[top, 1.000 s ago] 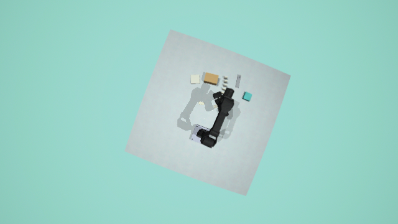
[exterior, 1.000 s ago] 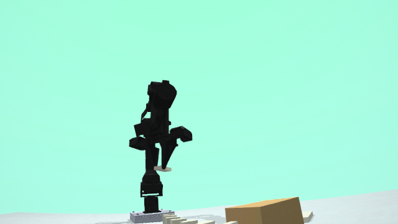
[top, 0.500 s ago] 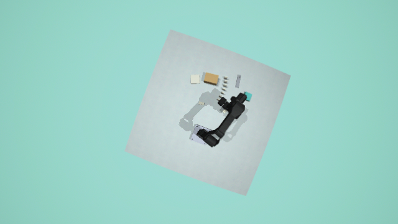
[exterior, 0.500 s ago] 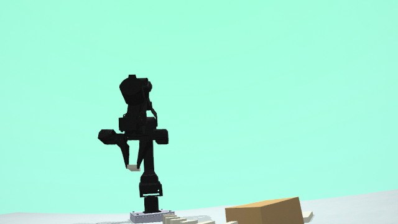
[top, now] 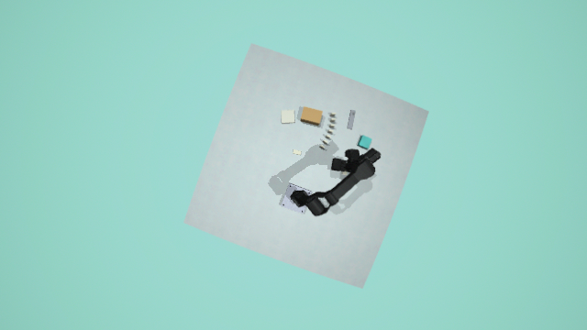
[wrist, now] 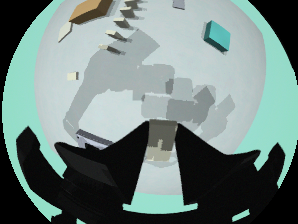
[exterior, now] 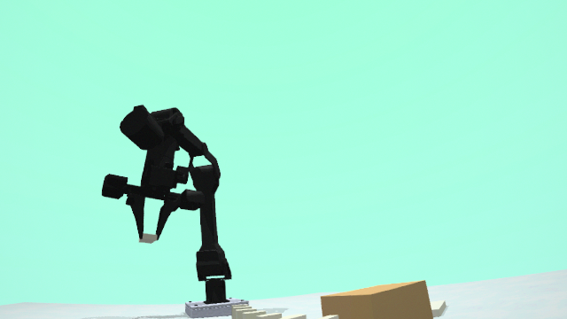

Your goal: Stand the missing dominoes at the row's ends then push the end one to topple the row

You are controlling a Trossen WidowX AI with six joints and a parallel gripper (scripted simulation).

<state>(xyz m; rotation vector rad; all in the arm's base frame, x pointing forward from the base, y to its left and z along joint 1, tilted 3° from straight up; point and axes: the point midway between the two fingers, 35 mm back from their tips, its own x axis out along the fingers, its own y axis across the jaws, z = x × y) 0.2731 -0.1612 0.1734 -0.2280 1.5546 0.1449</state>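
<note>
Now: the teal cube 210 mm ahead of my gripper tip, 140 mm below it and 100 mm to the right of it. The rest, counted from my gripper tip: flat cream tile 420 mm to the left, 170 mm ahead, 150 mm below; tan box 280 mm to the left, 230 mm ahead, 130 mm below; grey bar 320 mm ahead, 160 mm below, 30 mm to the left.
</note>
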